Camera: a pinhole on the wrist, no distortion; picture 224 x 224 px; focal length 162.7 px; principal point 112.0 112.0 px. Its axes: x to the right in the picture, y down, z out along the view. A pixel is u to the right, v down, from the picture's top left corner.
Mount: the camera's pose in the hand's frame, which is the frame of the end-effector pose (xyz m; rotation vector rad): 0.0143 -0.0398 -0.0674 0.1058 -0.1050 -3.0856
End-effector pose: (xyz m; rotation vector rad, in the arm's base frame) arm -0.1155 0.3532 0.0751 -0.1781 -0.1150 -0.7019
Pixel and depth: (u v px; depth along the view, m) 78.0 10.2 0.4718
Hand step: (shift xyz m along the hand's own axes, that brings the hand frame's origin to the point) 0.0647 0.2909 0.3882
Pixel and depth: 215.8 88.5 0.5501
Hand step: -0.3779 0.0565 0.4512
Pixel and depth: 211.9 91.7 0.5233
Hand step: -0.3458 0.0423 0.4275
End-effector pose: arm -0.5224 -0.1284 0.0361 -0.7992 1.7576 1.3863
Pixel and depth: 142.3 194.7 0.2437
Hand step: -0.0418 -0.1496 0.1808
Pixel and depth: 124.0 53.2 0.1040
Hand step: -0.0025 0.0041 0.0330
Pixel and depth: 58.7 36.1 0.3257
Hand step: 0.0902 0.1389 0.2533
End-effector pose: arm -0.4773 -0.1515 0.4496 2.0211 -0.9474 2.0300
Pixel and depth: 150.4 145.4 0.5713
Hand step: -0.1543 -0.1263 0.5004
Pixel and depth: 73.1 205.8 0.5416
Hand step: 0.1209 -0.3080 0.5020
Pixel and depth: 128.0 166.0 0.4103
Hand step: -0.0479 -0.1506 0.3478
